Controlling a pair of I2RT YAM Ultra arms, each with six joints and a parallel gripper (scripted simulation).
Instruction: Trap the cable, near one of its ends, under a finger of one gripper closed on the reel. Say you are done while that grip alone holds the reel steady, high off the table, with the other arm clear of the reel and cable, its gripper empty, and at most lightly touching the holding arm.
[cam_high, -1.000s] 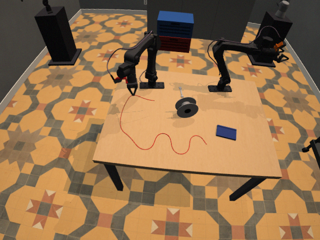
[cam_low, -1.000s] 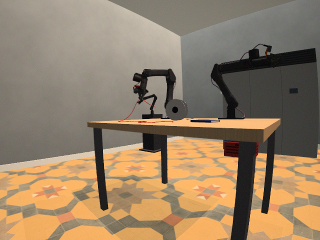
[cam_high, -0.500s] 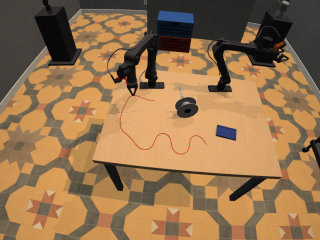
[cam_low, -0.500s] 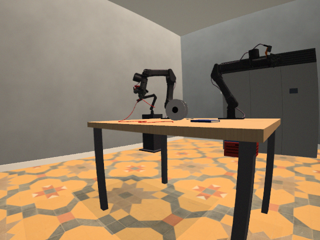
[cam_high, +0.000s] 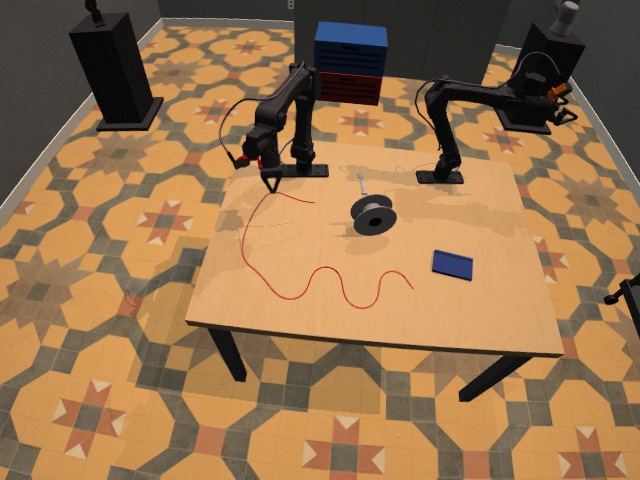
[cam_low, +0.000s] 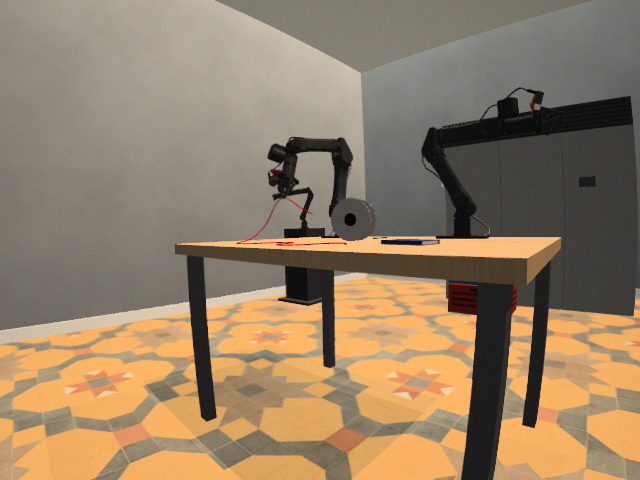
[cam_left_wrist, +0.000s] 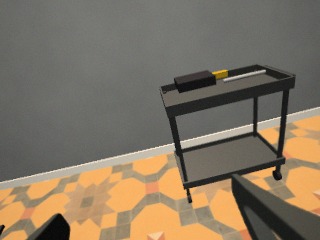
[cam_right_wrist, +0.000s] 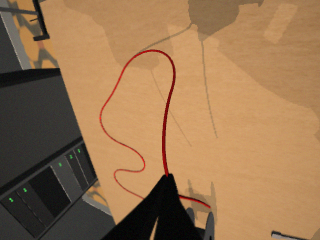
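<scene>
Now: the grey reel 70 cm to the right of my left hand, 33 cm below it and 26 cm ahead of it. Also, from my left hand: grey wrench: 71 cm to the right, 40 cm below, 3 cm ahead.
</scene>
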